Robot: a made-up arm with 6 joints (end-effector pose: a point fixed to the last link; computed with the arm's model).
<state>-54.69 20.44 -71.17 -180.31 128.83 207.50</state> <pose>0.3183 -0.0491 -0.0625 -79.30 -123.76 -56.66</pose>
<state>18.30 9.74 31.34 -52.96 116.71 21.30</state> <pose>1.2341 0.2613 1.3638 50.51 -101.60 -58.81</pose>
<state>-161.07 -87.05 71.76 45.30 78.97 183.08</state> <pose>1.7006 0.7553 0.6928 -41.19 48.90 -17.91</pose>
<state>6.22 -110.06 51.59 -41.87 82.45 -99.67</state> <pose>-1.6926 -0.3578 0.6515 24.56 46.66 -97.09</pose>
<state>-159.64 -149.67 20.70 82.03 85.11 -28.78</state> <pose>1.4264 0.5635 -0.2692 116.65 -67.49 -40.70</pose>
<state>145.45 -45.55 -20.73 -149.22 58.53 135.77</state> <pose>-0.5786 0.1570 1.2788 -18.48 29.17 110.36</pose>
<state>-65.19 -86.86 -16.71 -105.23 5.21 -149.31</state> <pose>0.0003 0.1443 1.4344 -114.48 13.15 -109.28</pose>
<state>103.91 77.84 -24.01 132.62 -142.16 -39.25</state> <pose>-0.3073 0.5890 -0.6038 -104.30 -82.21 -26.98</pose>
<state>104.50 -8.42 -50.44 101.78 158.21 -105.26</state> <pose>-0.2695 0.8532 0.5211 1.32 -58.36 -80.69</pose>
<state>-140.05 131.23 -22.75 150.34 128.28 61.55</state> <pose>0.4569 0.1204 -0.6896 -8.67 -73.03 -47.51</pose>
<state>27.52 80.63 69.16 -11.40 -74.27 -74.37</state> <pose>1.7284 0.6447 0.2424 47.51 89.60 -30.70</pose>
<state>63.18 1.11 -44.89 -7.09 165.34 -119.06</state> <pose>0.5601 0.5989 0.2837 -102.21 31.84 -123.63</pose>
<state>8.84 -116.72 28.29 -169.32 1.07 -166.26</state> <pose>-1.5797 -0.0156 0.7577 1.21 -140.46 -26.80</pose>
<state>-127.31 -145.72 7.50 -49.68 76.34 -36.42</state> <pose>0.7001 1.1658 0.4648 -84.72 -75.72 100.03</pose>
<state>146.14 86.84 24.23 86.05 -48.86 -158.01</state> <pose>-1.2030 0.8263 -0.4724 -13.29 39.76 67.52</pose>
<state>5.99 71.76 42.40 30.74 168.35 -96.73</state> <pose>1.7582 -0.0155 0.1670 49.45 -64.08 141.29</pose>
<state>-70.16 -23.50 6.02 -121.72 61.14 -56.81</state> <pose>0.3860 -0.7113 1.4566 -84.05 145.18 -3.41</pose>
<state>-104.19 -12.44 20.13 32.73 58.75 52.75</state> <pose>-0.3697 -0.6680 1.8288 -142.63 5.75 -89.83</pose>
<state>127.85 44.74 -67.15 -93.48 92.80 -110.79</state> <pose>0.0665 -0.1085 -0.0600 86.92 24.67 31.12</pose>
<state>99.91 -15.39 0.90 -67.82 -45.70 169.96</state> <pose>-0.0797 0.9637 1.2141 -45.96 -122.37 92.65</pose>
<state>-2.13 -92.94 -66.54 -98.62 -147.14 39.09</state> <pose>0.3972 0.0199 0.6612 -9.32 42.16 134.10</pose>
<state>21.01 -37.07 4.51 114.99 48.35 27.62</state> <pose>0.2221 0.1900 1.8931 -133.86 -87.74 -1.77</pose>
